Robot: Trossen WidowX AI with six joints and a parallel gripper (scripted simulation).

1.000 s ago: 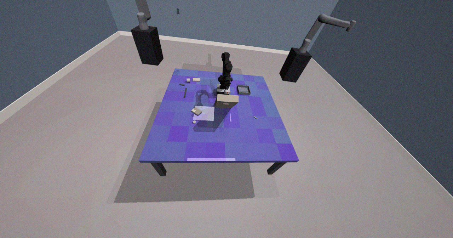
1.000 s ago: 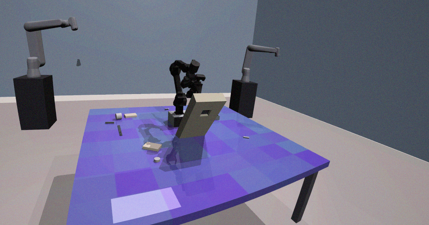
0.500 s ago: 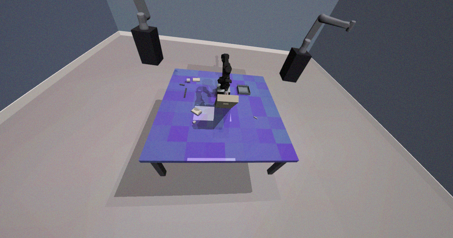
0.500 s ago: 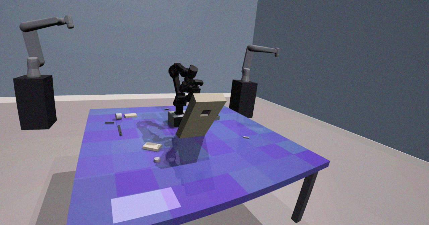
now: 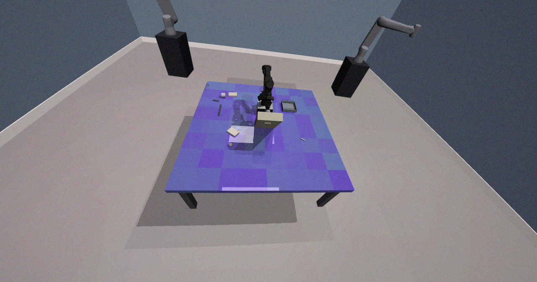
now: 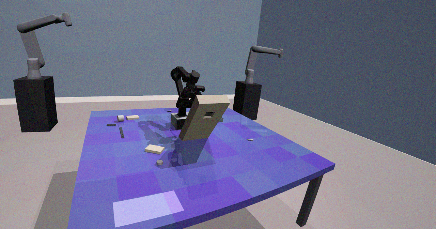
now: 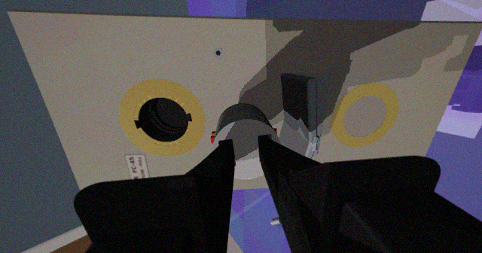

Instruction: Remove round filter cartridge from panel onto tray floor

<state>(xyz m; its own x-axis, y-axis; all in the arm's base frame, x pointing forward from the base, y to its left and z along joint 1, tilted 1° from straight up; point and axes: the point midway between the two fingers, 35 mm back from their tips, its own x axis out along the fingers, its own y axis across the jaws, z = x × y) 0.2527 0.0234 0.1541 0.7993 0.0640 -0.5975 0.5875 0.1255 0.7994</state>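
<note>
Now: the filter cartridge 2 cm below my gripper tip and 1 cm ahead of it. Round my gripper tip: tan service panel (5 cm below, 5 cm ahead, 1 cm to the left); dark tray (37 cm behind, 25 cm to the left, 20 cm below); small disc (26 cm to the right, 22 cm ahead, 21 cm below).
</note>
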